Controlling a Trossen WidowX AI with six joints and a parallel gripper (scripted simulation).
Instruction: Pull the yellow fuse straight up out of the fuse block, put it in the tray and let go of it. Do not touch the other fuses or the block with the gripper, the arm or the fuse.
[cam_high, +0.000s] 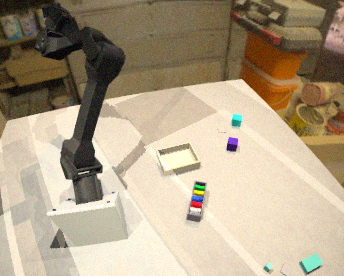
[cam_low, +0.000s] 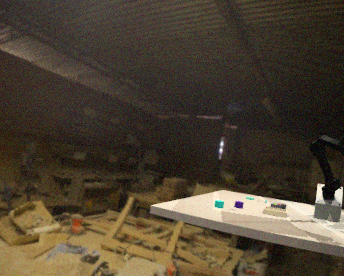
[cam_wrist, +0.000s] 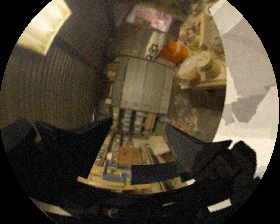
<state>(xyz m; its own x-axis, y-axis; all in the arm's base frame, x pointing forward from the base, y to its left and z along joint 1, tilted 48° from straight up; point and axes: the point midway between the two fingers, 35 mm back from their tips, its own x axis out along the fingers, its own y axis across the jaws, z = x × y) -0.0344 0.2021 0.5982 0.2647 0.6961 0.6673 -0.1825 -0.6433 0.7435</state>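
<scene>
The green fuse lies 30 cm ahead of my gripper tip, 61 cm to the right of it and 38 cm below it. The rest, counted from my gripper tip: yellow fuse (29 cm ahead, 62 cm to the right, 38 cm below); then tray (29 cm ahead, 46 cm to the right, 40 cm below); then blue fuse (28 cm ahead, 64 cm to the right, 38 cm below).
</scene>
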